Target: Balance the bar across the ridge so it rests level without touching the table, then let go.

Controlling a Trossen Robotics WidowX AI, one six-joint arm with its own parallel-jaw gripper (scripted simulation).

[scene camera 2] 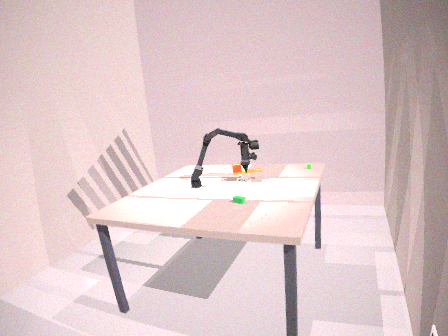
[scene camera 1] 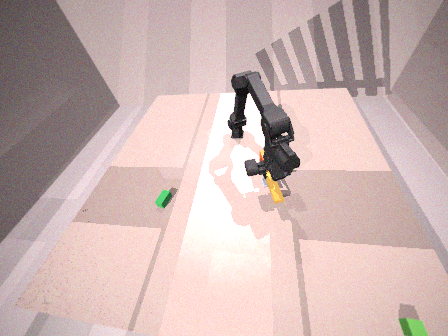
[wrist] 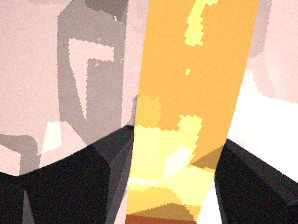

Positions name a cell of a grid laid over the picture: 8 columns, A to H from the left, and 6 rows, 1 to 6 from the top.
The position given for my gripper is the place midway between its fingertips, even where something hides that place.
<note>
My gripper (wrist: E4) holds a bar (wrist: F2).
</note>
